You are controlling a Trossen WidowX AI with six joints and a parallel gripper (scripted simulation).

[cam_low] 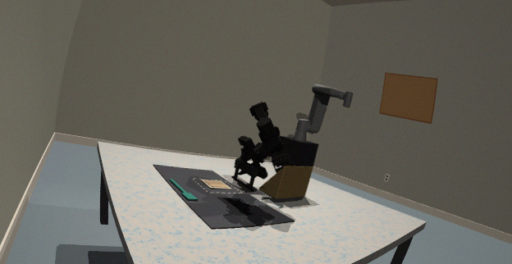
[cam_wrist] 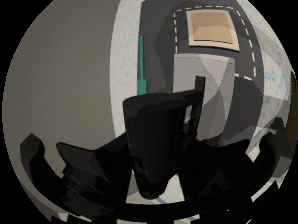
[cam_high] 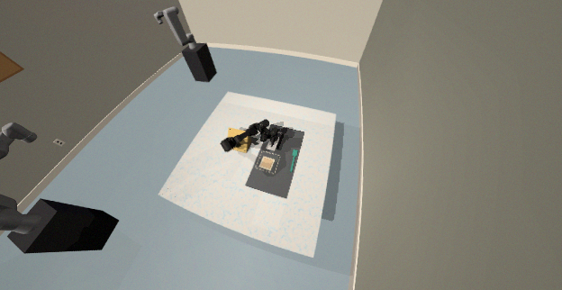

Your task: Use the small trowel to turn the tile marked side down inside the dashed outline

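Right now my gripper tip is 30 mm short of the dark mat, 90 mm to the left of it and 140 mm above it. Round my gripper tip: green trowel: 170 mm ahead, 80 mm to the right, 120 mm below; then square tile: 40 mm behind, 180 mm to the right, 120 mm below.
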